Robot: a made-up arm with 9 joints. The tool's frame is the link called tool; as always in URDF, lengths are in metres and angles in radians.
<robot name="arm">
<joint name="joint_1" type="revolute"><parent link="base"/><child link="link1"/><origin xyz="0.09 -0.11 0.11" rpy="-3.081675 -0.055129 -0.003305"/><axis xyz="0 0 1"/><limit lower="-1.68" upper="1.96" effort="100" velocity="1.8"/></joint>
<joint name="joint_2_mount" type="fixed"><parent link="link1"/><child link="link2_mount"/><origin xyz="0.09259 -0.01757 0.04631" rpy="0 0 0"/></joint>
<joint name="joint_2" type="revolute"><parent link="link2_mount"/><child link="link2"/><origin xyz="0.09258 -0.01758 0.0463" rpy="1.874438 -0.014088 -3.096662"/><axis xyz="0 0 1"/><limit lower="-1.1" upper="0.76" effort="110" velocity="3"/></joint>
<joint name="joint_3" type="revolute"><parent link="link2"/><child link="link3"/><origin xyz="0.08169 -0.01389 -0.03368" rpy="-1.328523 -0.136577 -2.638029"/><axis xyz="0 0 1"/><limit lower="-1.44" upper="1.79" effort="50" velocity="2.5"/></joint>
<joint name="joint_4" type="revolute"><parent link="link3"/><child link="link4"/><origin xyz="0.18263 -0.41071 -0.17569" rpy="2.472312 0.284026 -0.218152"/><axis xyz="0 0 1"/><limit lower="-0.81" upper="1.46" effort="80" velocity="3"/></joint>
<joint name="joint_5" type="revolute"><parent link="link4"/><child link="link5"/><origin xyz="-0.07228 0.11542 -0.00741" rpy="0.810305 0.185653 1.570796"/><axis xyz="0 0 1"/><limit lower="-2.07" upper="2.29" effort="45" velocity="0.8"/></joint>
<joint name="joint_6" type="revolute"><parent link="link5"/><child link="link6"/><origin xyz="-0.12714 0.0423 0.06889" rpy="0.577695 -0.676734 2.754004"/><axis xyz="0 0 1"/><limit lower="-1.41" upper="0.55" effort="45" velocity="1.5"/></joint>
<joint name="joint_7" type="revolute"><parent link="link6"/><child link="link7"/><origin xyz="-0.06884 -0.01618 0.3" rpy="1.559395 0.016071 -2.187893"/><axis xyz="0 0 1"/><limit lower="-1.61" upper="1.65" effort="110" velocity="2"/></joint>
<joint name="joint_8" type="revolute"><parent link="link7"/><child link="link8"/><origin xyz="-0.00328 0.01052 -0.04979" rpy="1.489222 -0.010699 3.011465"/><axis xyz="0 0 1"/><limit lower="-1.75" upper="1.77" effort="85" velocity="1"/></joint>
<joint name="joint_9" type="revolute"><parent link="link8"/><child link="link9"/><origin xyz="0.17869 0.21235 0.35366" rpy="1.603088 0.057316 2.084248"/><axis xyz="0 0 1"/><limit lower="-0.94" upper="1.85" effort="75" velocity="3.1"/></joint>
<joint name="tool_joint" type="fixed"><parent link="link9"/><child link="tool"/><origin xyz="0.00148 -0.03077 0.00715" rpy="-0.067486 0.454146 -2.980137"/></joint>
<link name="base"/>
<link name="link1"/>
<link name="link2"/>
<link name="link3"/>
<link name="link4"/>
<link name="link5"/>
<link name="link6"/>
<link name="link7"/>
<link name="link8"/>
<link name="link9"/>
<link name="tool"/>
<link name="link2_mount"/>
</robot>
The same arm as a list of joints. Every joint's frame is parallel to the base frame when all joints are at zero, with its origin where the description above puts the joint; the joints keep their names.
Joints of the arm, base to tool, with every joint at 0 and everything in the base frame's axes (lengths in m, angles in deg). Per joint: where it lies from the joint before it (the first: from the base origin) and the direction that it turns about. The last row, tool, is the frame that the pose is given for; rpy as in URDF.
joint_1: offset 0.09 -0.11 0.11 axis 0.055199 0.059699 -0.996689
joint_2: offset 0.19 0.04 -0.08 axis -0.063499 -0.96909 0.238397
joint_3: offset -0.08 0.04 0 axis -0.554418 -0.0042 0.832228
joint_4: offset 0.23 -0.42 -0.06 axis 0.101499 -0.533495 -0.839691
joint_5: offset -0.11 -0.07 0.04 axis 0.691708 -0.653108 -0.308204
joint_6: offset 0.07 0.03 -0.13 axis -y
joint_7: offset -0.05 -0.3 0.05 axis 0.0623 -0.0114 0.997992
joint_8: offset 0 -0.01 -0.05 axis -0.141397 -0.98678 0.079198
joint_9: offset 0.14 -0.36 0.23 axis 0.89659 -0.060599 0.438695
tool: offset 0.01 0.03 0 rpy 0 90 0
Joint limits (deg, base to tool): -96.26..112.3 -63.03..43.54 -82.51..102.56 -46.41..83.65 -118.6..131.21 -80.79..31.51 -92.25..94.54 -100.27..101.41 -53.86..106

